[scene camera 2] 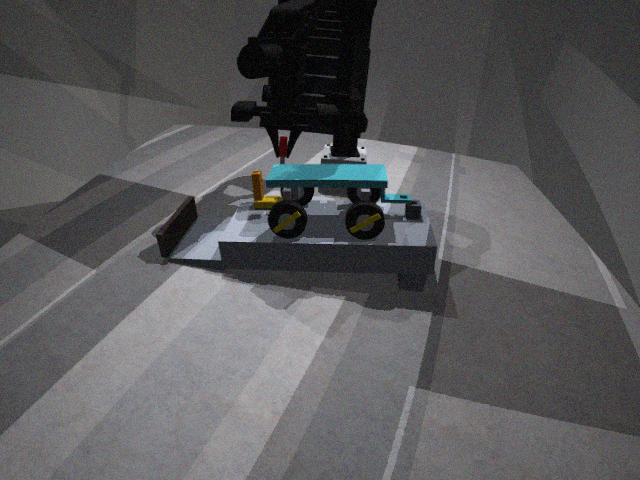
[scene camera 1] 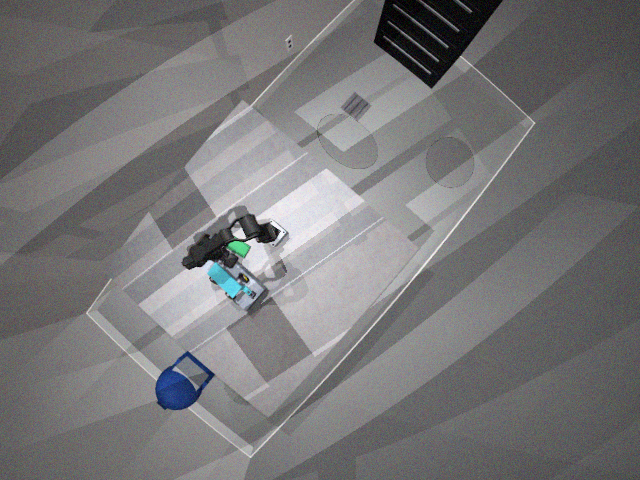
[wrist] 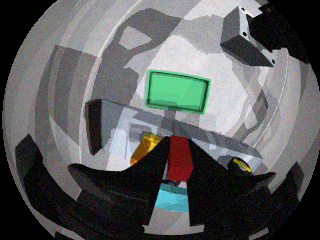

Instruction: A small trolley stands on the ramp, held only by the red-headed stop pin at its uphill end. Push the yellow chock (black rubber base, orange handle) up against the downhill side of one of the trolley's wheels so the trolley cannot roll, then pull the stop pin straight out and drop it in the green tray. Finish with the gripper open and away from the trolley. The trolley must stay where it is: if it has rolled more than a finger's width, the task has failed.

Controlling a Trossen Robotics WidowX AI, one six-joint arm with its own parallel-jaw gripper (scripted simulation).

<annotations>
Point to a red-headed stop pin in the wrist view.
179,161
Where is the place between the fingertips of my gripper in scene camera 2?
At 282,157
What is my gripper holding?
A red-headed stop pin.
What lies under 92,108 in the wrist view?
A brown end board.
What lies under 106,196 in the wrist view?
My gripper.
</annotations>
